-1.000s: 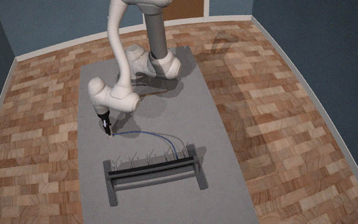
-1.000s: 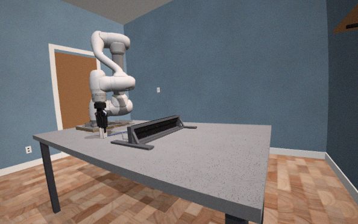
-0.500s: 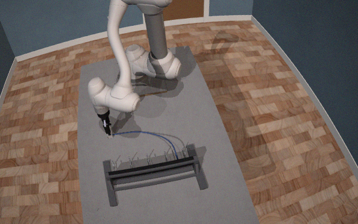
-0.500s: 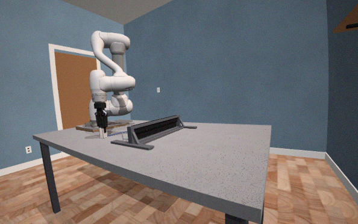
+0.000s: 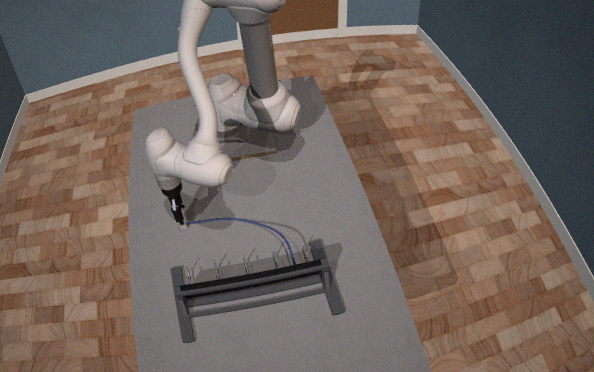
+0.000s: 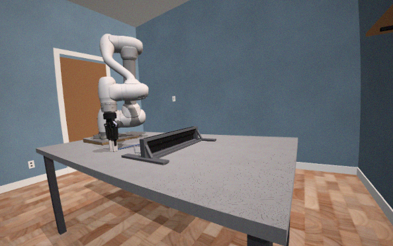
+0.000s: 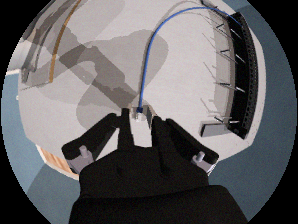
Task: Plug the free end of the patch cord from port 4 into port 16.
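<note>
The plug is 30 mm below my hand and 10 mm to the right of it.
</note>
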